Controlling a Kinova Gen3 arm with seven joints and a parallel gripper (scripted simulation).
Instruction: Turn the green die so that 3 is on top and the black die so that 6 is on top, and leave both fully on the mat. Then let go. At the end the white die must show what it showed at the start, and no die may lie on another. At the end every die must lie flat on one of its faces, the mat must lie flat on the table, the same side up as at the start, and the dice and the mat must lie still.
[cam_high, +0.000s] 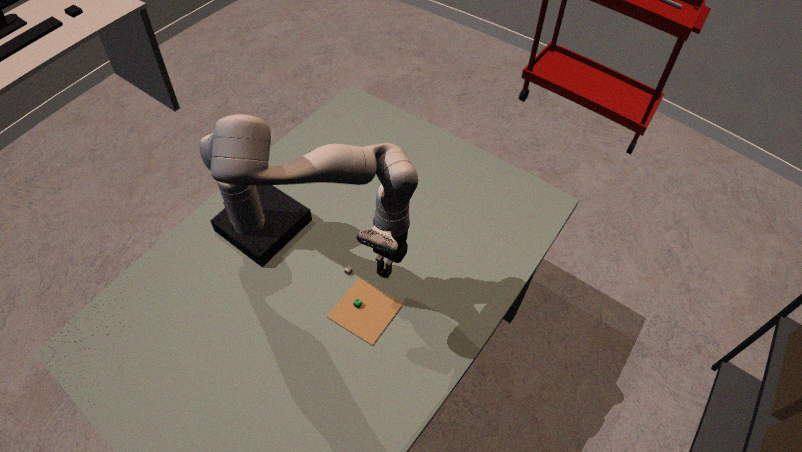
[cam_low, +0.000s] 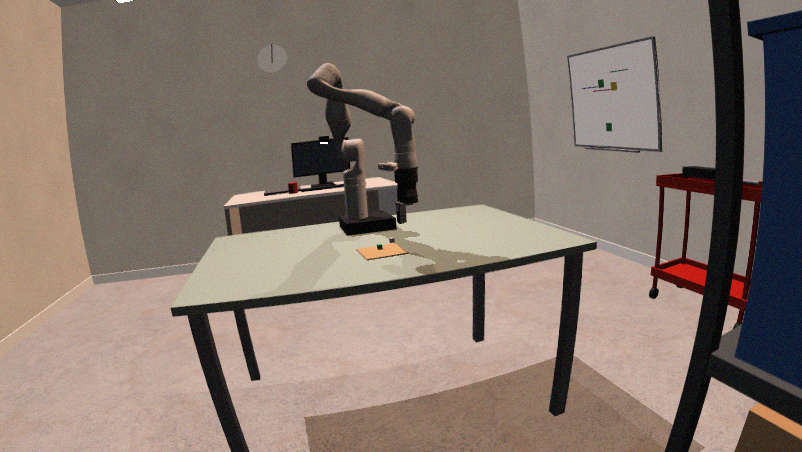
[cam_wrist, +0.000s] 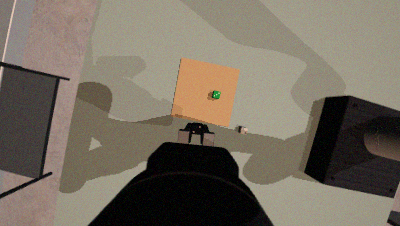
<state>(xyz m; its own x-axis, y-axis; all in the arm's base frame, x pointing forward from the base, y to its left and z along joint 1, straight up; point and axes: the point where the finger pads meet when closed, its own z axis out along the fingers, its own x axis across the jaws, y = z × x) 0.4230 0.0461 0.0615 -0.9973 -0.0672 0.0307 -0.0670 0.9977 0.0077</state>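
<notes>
The white die lies 11 cm behind my hand and 10 cm below it. Round my hand: green die (3 cm behind, 7 cm to the right, 10 cm below); then black die (1 cm below); then orange mat (1 cm behind, 7 cm to the right, 11 cm below).
</notes>
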